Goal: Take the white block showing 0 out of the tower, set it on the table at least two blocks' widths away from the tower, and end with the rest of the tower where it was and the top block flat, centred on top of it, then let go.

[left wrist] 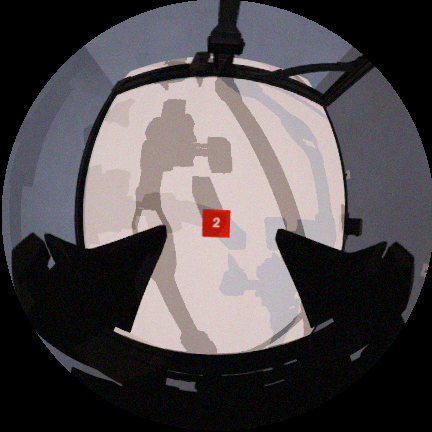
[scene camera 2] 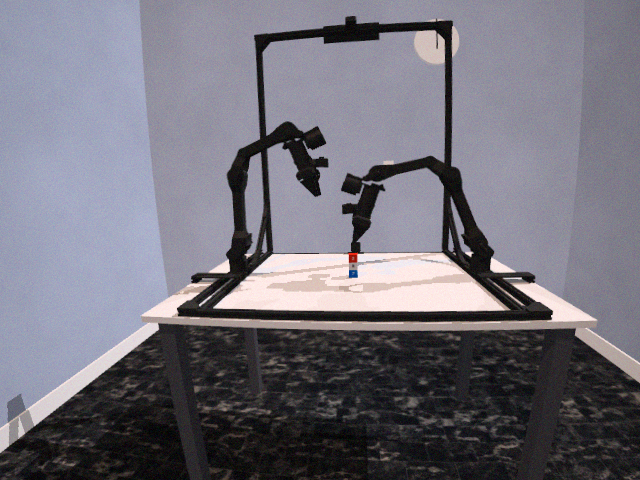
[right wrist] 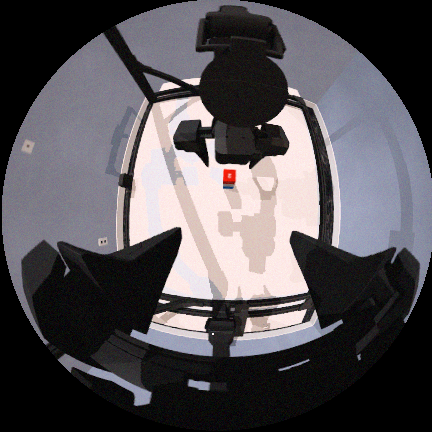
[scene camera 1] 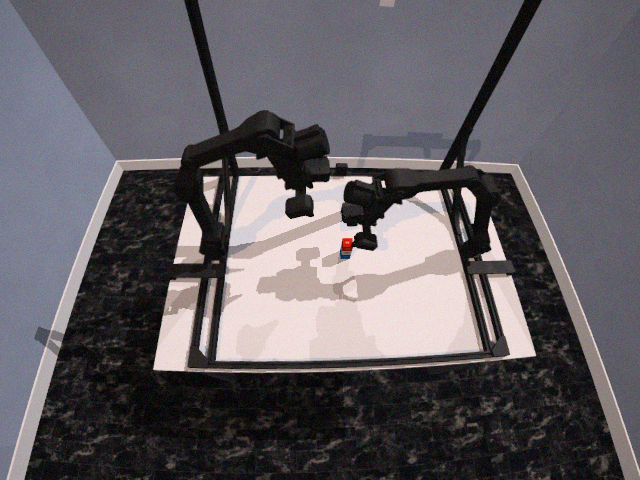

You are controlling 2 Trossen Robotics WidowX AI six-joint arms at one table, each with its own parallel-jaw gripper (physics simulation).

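Pixels of known places: left gripper, between the fingertips: [left wrist: 222, 232] [scene camera 2: 353, 240] [right wrist: 228, 166] [scene camera 1: 350, 233]; right gripper, between the fingertips: [scene camera 2: 318, 195] [right wrist: 237, 234] [scene camera 1: 311, 201]; left arm's base, origin of its link: [scene camera 2: 480, 270] [scene camera 1: 470, 250]; right arm's base, origin of its link: [left wrist: 222, 66] [scene camera 2: 238, 271] [right wrist: 220, 310] [scene camera 1: 215, 251].
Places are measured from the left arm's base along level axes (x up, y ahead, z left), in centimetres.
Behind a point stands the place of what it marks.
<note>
A three-block tower stands upright near the table's middle. Its red top block [scene camera 1: 346, 242] @(x 6.7, y 47.2, z 0.2 cm) [scene camera 2: 353, 257] @(x 5.7, y 46.6, z 1.8 cm) [left wrist: 216, 223] @(x 6.7, y 46.7, z 0.2 cm) [right wrist: 229, 177] @(x 6.7, y 47.5, z 0.4 cm) shows a 2 and lies flat. The white block [scene camera 1: 346, 252] @(x 2.8, y 46.9, z 1.9 cm) [scene camera 2: 353, 266] @(x 2.3, y 46.7, z 1.8 cm) is in the middle; its digit is too small to read surely. The blue block [scene camera 2: 353, 273] @(x -0.3, y 46.7, z 1.9 cm) is at the bottom. In the left wrist view the red block hides both others. My left gripper [scene camera 2: 355, 240] @(x 11.7, y 46.5, z -0.1 cm) [left wrist: 222, 232] @(x 11.7, y 46.5, z -0.1 cm) points down, open and empty, a little above the tower. My right gripper [scene camera 2: 317, 194] @(x 28.3, y 58.9, z 0.0 cm) [right wrist: 237, 234] @(x 28.3, y 58.9, z 0.0 cm) is open and empty, higher and to the left of the tower in scene camera 2.
The white table [scene camera 1: 289, 330] @(x -1.9, y 65.7, z 26.5 cm) [scene camera 2: 289, 302] @(x -1.9, y 65.7, z 26.1 cm) is bordered by a black frame [scene camera 1: 330, 360] @(x 0.1, y 53.5, z 36.1 cm) [scene camera 2: 351, 314] @(x 0.0, y 47.0, z 37.9 cm). A small black box [scene camera 1: 341, 167] [left wrist: 353, 226] @(x 1.8, y 45.8, z -35.7 cm) [right wrist: 125, 181] @(x 2.1, y 46.5, z -35.7 cm) sits at the table's back edge. The left arm's gripper body shows close beside the tower in the right wrist view.
</note>
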